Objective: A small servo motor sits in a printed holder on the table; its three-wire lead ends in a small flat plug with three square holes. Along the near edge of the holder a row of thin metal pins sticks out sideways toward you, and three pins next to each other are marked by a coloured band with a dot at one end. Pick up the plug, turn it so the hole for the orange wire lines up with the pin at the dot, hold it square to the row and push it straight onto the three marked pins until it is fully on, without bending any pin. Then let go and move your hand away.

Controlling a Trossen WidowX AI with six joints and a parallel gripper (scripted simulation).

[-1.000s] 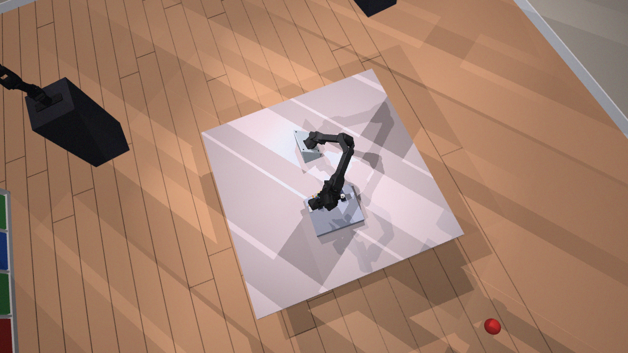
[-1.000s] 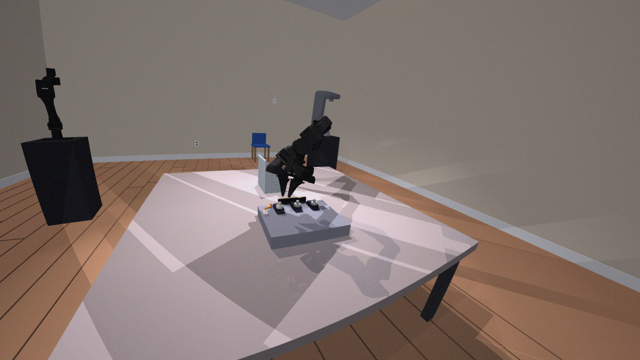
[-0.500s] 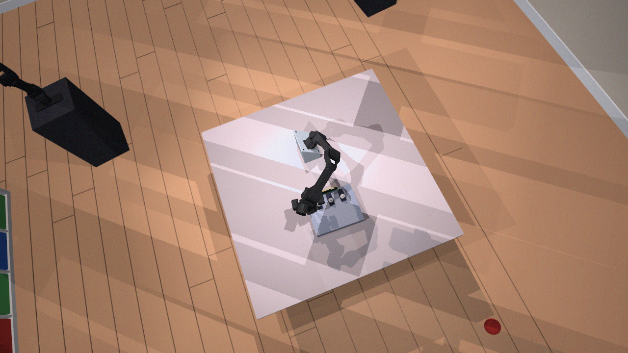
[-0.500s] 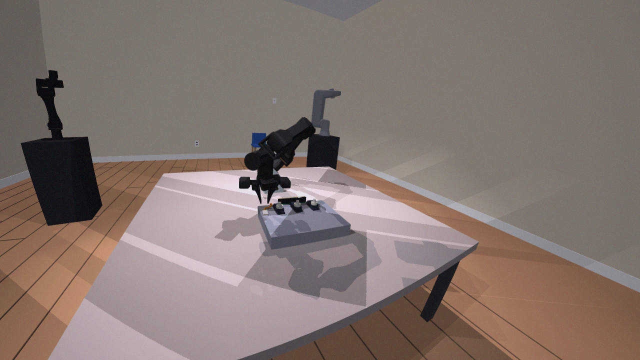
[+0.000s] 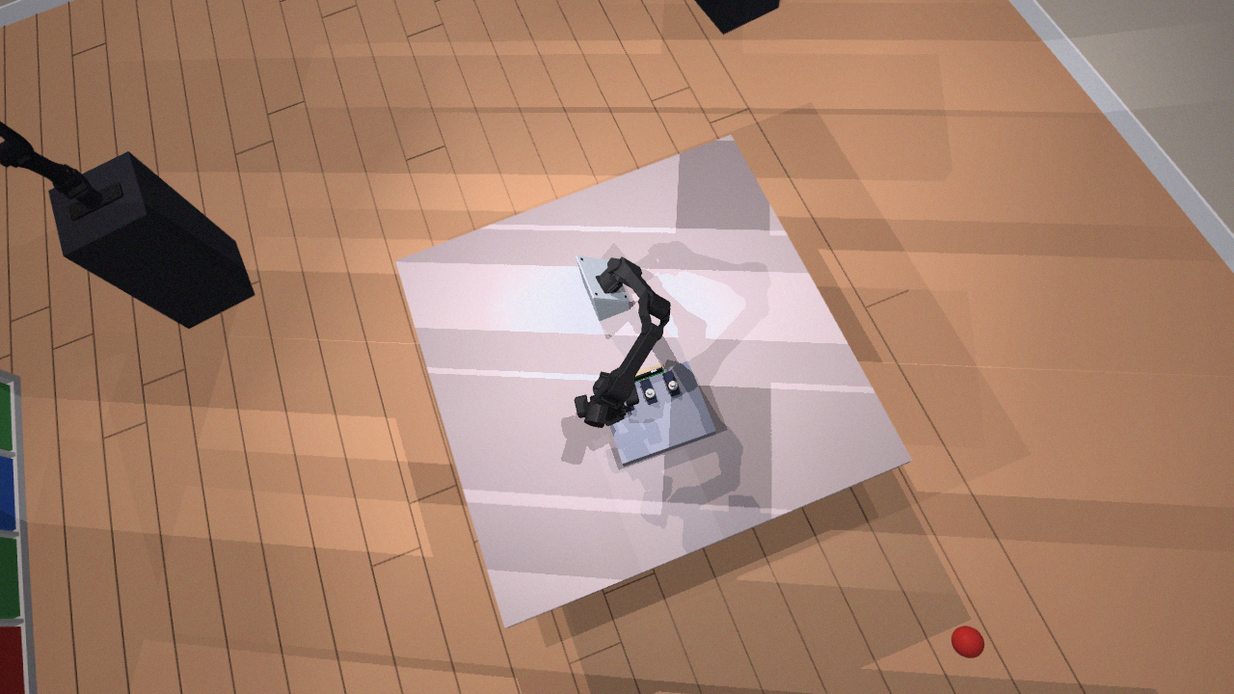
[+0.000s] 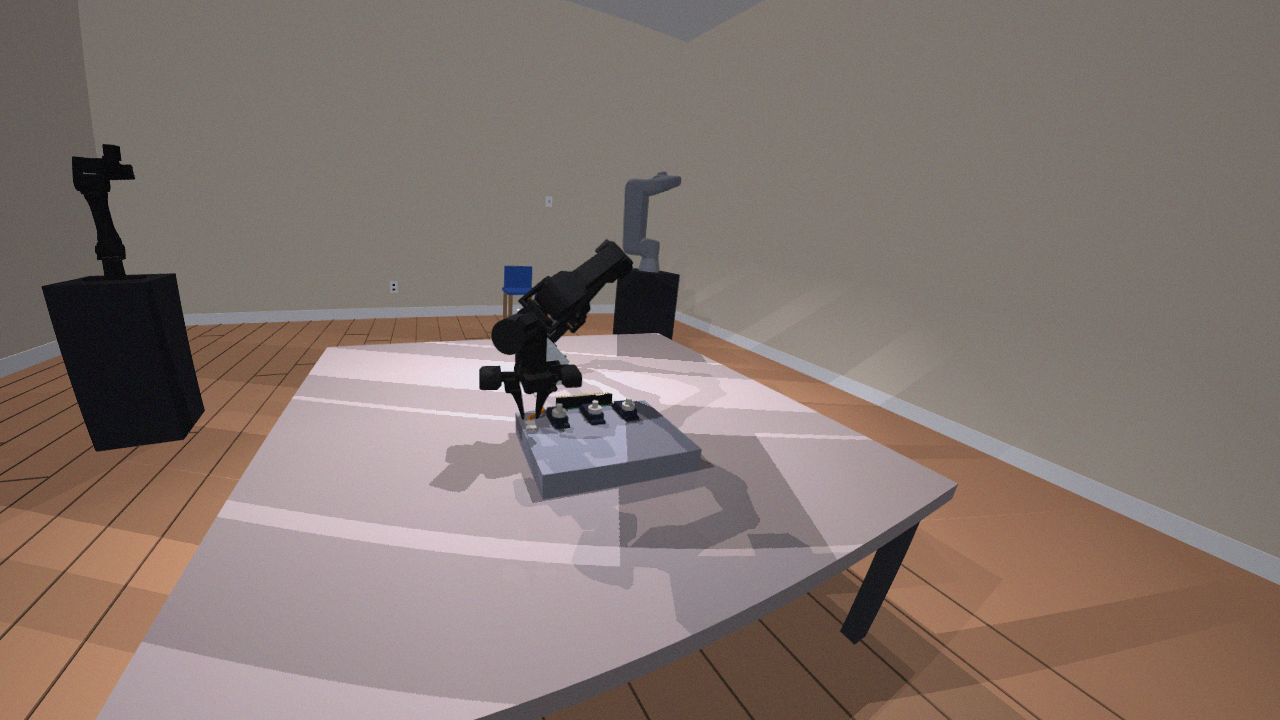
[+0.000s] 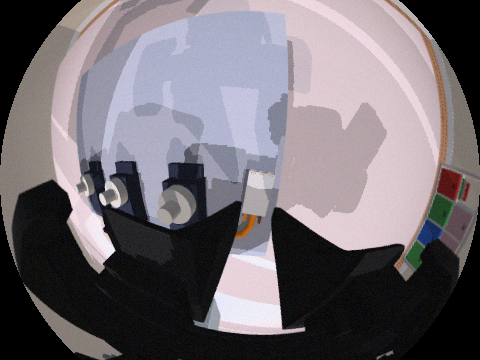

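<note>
Now: the red dot 18 cm to the left of my gripper tip, 3 cm behind it and 1 cm above it. The rest, counted from my gripper tip: pin strip: 14 cm to the left, 4 cm behind; then grey printed holder: 12 cm ahead, 11 cm to the left, 4 cm below.
</note>
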